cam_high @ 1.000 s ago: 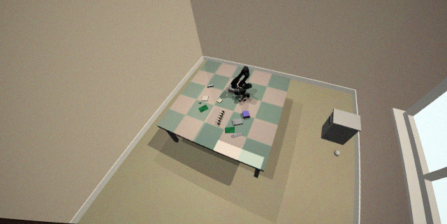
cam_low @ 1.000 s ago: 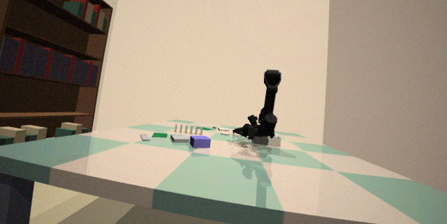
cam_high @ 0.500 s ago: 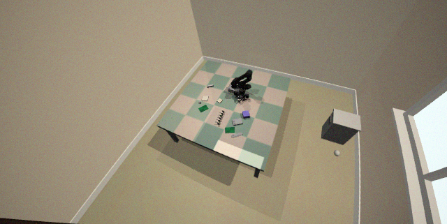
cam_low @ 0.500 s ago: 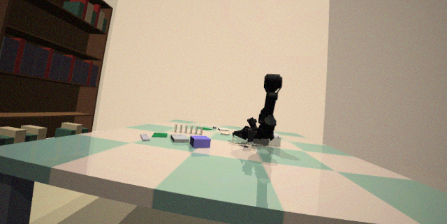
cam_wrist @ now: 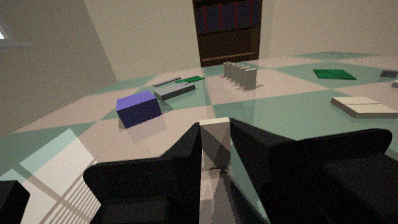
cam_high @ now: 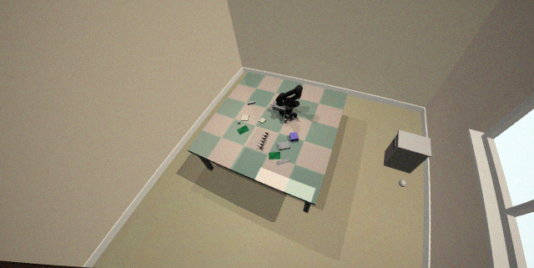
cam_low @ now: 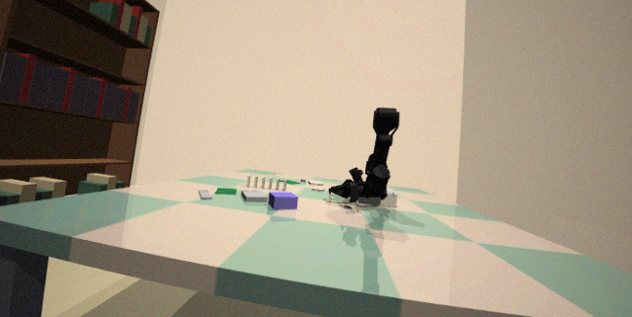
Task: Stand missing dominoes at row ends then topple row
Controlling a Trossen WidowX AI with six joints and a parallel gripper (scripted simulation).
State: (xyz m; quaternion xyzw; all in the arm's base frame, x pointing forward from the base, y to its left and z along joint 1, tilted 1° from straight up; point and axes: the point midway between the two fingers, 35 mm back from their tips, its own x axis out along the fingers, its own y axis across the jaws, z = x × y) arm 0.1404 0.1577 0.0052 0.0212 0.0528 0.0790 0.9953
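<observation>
My gripper tip is now 16 cm to the right of the purple block, 12 cm short of it and 3 cm above it. Also, from my gripper tip: grey plate 24 cm ahead, 12 cm to the left, 4 cm below.
</observation>
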